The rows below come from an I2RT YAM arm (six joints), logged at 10 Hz.
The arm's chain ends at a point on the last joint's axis. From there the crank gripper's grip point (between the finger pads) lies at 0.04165 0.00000 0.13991 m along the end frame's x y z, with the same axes.
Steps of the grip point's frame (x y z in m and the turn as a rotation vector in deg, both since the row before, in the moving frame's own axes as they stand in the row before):
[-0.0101 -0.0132 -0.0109 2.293 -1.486 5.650]
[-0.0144 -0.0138 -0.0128 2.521 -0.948 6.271]
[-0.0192 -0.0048 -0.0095 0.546 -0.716 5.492]
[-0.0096 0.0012 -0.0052 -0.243 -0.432 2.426]
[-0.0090 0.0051 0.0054 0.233 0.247 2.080]
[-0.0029 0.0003 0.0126 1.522 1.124 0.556]
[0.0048 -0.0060 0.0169 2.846 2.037 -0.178]
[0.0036 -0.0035 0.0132 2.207 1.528 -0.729]
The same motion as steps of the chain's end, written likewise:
[-0.0065 -0.0115 -0.0119 2.293 -1.486 5.650]
[-0.0122 -0.0121 -0.0134 2.521 -0.948 6.271]
[-0.0173 -0.0074 -0.0100 0.546 -0.716 5.492]
[-0.0085 -0.0011 -0.0055 -0.243 -0.432 2.426]
[-0.0096 0.0041 0.0056 0.233 0.247 2.080]
[-0.0057 0.0036 0.0135 1.522 1.124 0.556]
[-0.0001 0.0010 0.0186 2.846 2.037 -0.178]
[-0.0001 0.0024 0.0145 2.207 1.528 -0.729]

